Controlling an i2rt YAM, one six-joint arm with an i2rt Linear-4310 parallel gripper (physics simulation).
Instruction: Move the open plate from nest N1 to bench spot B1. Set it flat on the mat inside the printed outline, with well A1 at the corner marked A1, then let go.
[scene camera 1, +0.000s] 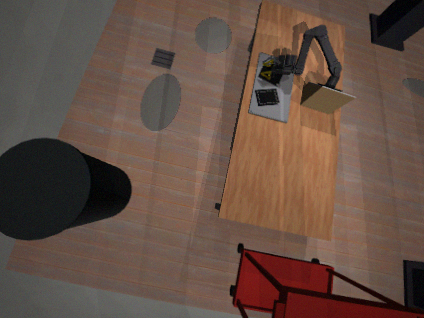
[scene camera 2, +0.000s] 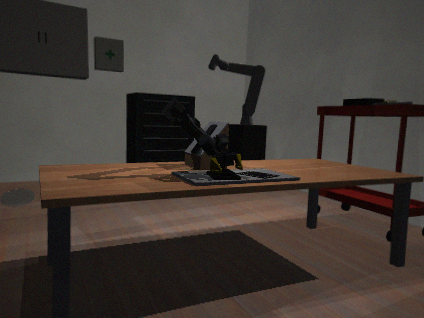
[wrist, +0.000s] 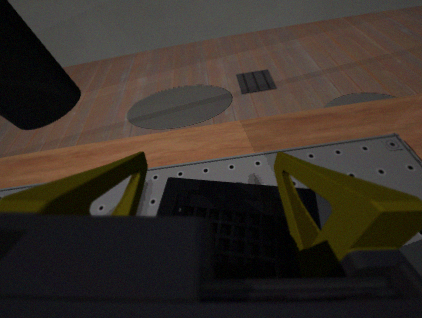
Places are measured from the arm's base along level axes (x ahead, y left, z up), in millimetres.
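Pixels of known places: gripper, fingertip midpoint: (scene camera 1: 261, 68) (scene camera 2: 232, 170) (wrist: 210, 159); arm's base, origin of the base link: (scene camera 1: 328, 88).
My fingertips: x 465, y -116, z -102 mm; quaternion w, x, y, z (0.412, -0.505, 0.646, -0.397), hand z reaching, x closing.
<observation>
Ahead of a thing's pixels: the offset from my fingertips to its top centre. "*": to the spot under its first point. Level surfaces: height alone.
The dark open plate {87 mm back, 7 mm left, 14 mm down} (scene camera 1: 273, 79) (scene camera 2: 223, 175) (wrist: 240, 230) lies low in nest N1 on the grey perforated board (scene camera 1: 272, 114) (wrist: 367, 161). The nest is too dark to tell apart from the plate. My gripper (scene camera 1: 268, 69) (scene camera 2: 227, 165) (wrist: 210, 159) is open, with its yellow fingers spread to either side above the plate. In the wrist view, the dark palm hides the plate's near part. The black mat of bench spot B1 {* 77 mm back, 199 mm left, 39 mm down} (scene camera 1: 267, 97) (scene camera 2: 261, 174) lies beside the nest on the same board; its corner mark A1 is too small to read.
A slanted box (scene camera 1: 327, 99) stands on the wooden table {53 mm down} (scene camera 1: 280, 175) (scene camera 2: 115, 186) behind the board, near the arm's base. The board lies near one long table edge. A red cart (scene camera 1: 285, 270) (scene camera 2: 370, 111) stands beyond one end of the table. A large black cylinder (scene camera 1: 45, 187) stands off the table.
</observation>
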